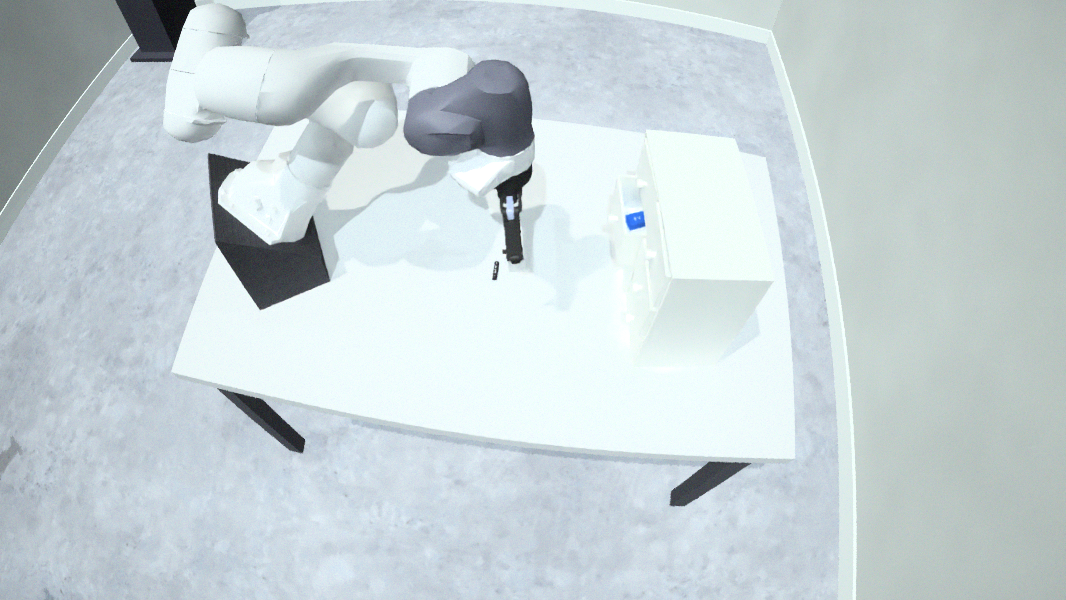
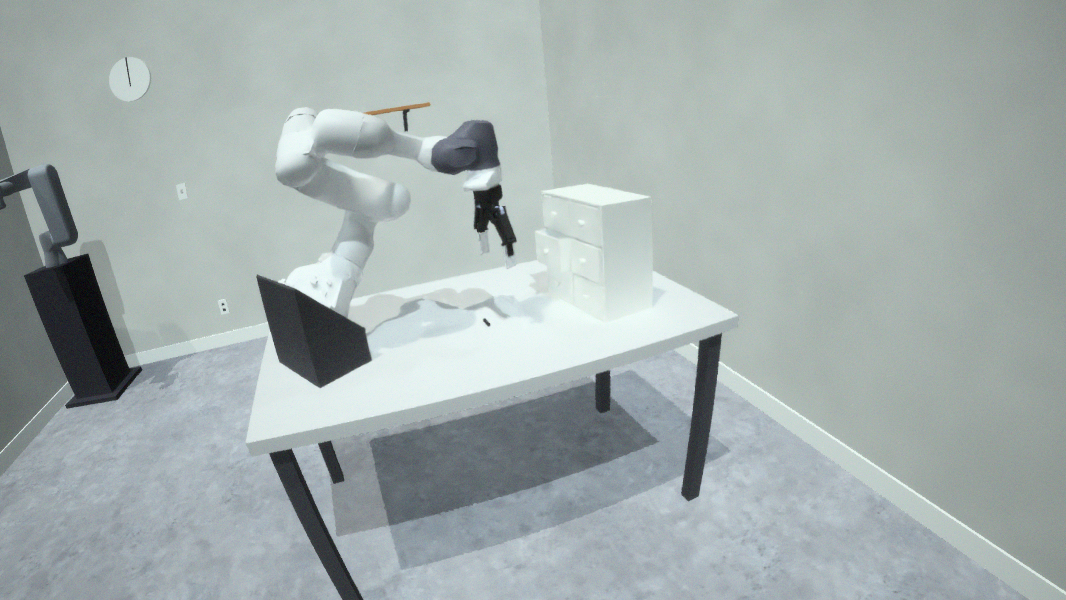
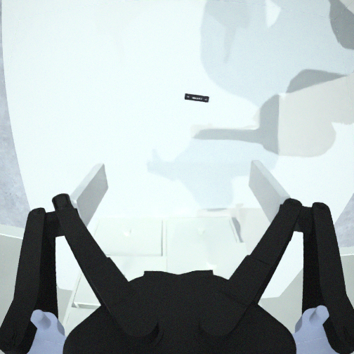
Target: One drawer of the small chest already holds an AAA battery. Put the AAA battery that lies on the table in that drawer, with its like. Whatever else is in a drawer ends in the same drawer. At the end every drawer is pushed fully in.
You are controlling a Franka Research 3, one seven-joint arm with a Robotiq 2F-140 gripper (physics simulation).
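The AAA battery [image 1: 495,270] [image 2: 486,321] [image 3: 196,98], small and black, lies flat on the white table [image 1: 417,365] [image 2: 462,368]. My gripper [image 1: 514,260] [image 2: 497,257] [image 3: 177,174] is wide open and empty, above the table between the battery and the chest. The small white chest [image 1: 712,223] [image 2: 626,257] stands at the table's right end. Its drawer in the far column, middle row [image 1: 630,195] [image 2: 547,251], is pulled out and holds a blue object [image 1: 634,220]. The other drawers look pushed in. No battery inside a drawer can be made out.
The arm's black angled base block [image 1: 283,274] [image 2: 320,339] stands at the table's left end. The pulled-out drawer juts toward the arm's side. Shadows of the arm fall around the battery and in front of the chest.
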